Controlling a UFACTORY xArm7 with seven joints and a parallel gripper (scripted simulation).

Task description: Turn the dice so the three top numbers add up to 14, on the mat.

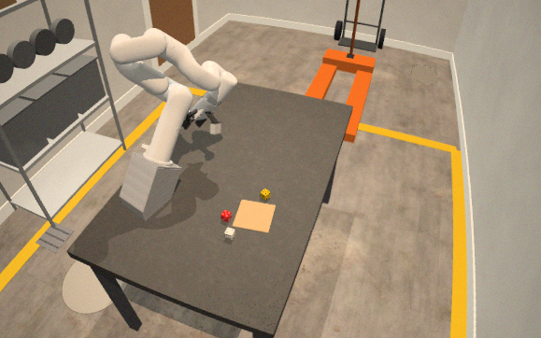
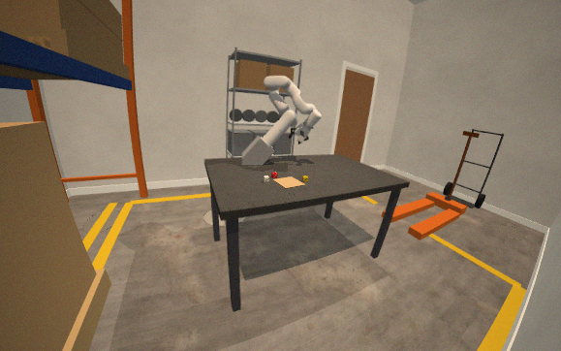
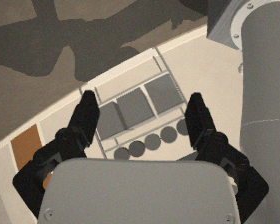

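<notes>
The white die lies 34 cm ahead of my hand, 34 cm to the right of it and 18 cm below it. From my hand the other things lie so: mat (39 cm ahead, 21 cm to the right, 19 cm below); then red die (29 cm ahead, 27 cm to the right, 18 cm below); then yellow die (39 cm ahead, 10 cm to the right, 18 cm below).
</notes>
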